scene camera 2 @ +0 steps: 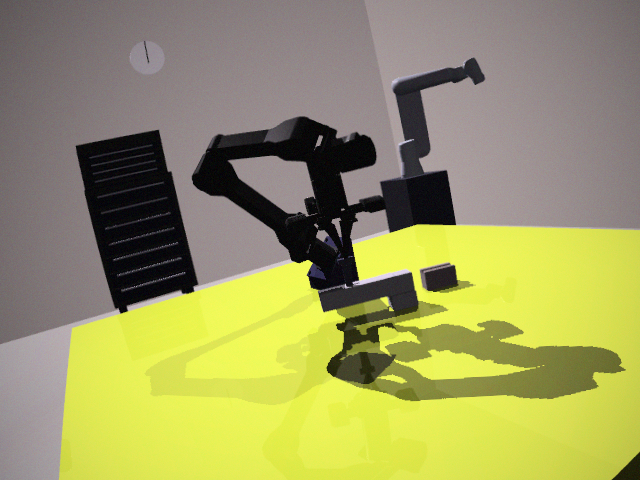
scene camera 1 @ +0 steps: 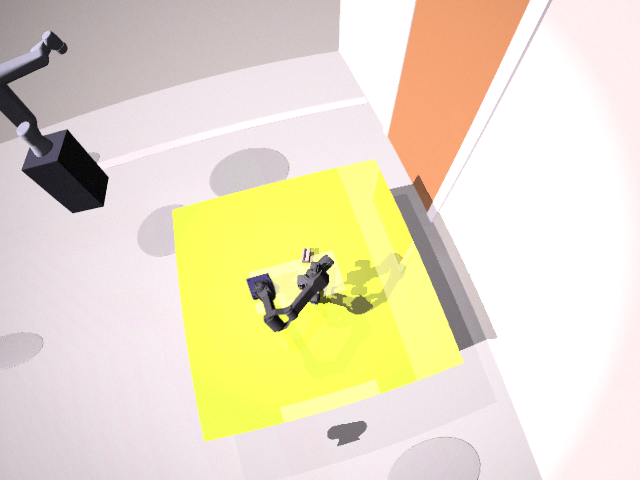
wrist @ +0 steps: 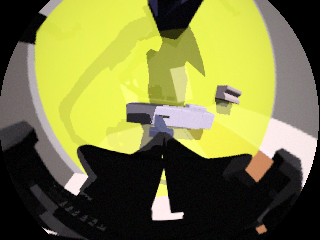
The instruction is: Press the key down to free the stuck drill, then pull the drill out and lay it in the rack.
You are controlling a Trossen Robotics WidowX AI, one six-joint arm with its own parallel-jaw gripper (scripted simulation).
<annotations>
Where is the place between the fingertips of my gripper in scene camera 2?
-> At 345, 258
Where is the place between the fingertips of my gripper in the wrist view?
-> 162, 135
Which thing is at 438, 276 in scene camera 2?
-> A dark rack.
</annotations>
